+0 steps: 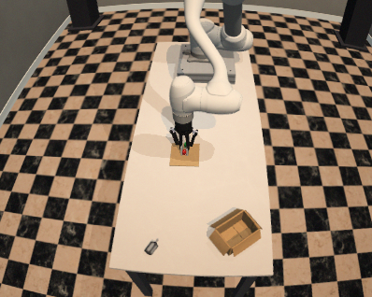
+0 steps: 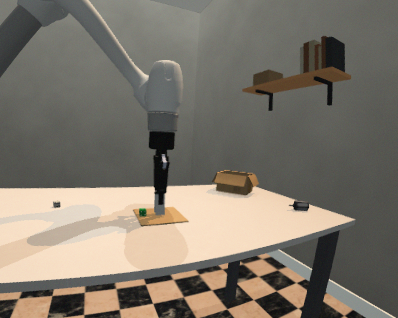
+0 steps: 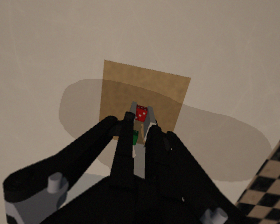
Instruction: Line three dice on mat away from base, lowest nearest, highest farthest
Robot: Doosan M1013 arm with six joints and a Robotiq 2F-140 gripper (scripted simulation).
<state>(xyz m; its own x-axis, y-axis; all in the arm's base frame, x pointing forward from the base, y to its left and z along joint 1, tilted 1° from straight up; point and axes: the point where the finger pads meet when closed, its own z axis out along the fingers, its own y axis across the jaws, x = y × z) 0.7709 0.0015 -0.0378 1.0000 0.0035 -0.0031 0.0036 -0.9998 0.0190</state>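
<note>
The red die lies 20 mm below my hand. From my hand the other things lie so: green die 50 mm behind, 30 mm below; then white die 330 mm behind, 100 mm to the left, 30 mm below; then tan mat 40 mm below.
</note>
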